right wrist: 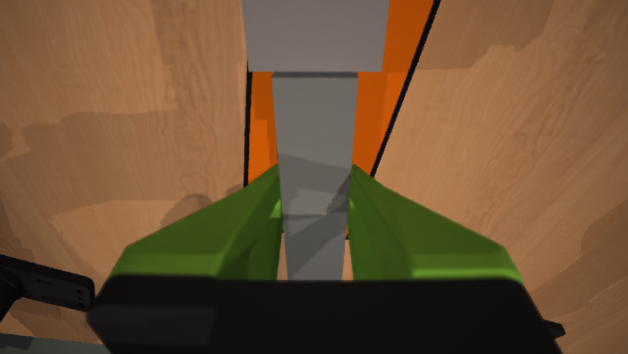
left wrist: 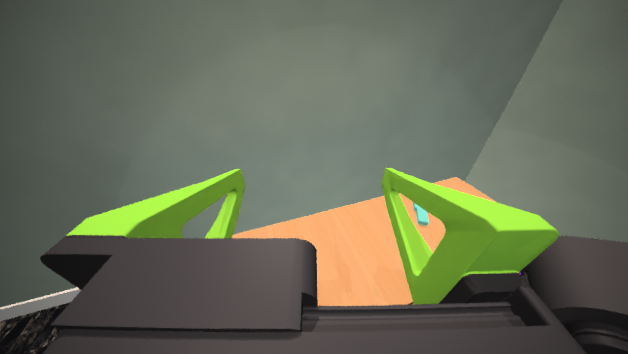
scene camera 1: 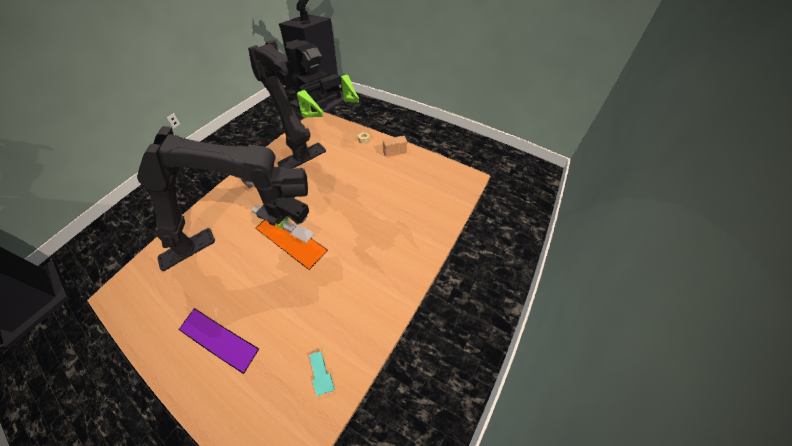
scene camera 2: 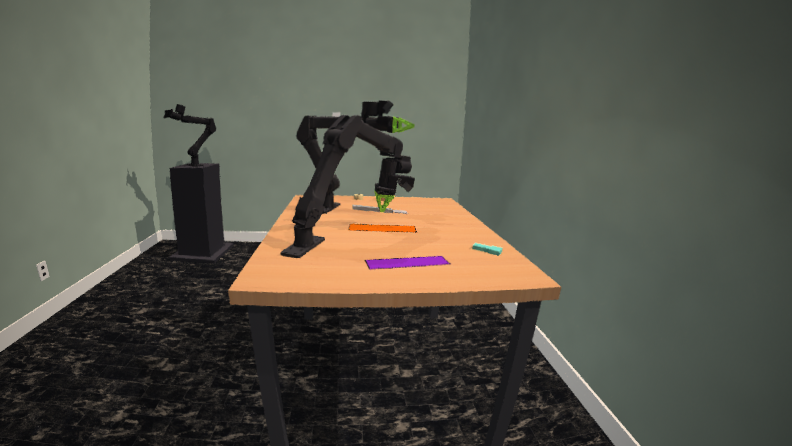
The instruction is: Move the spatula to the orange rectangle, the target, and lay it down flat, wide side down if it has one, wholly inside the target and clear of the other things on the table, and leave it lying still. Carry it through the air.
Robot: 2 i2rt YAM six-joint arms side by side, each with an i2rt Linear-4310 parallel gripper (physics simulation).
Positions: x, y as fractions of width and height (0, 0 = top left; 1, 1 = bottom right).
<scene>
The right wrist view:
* my right gripper: 0.50, 0.50
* grey spatula: 0.50, 0.17
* orange rectangle: 0.61, 0.27
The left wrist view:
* my left gripper: 0.50, 0.50
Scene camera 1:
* my left gripper: 0.43, 0.24
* orange rectangle: 0.39, 0.57
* purple rectangle: 0.29, 0.78
</scene>
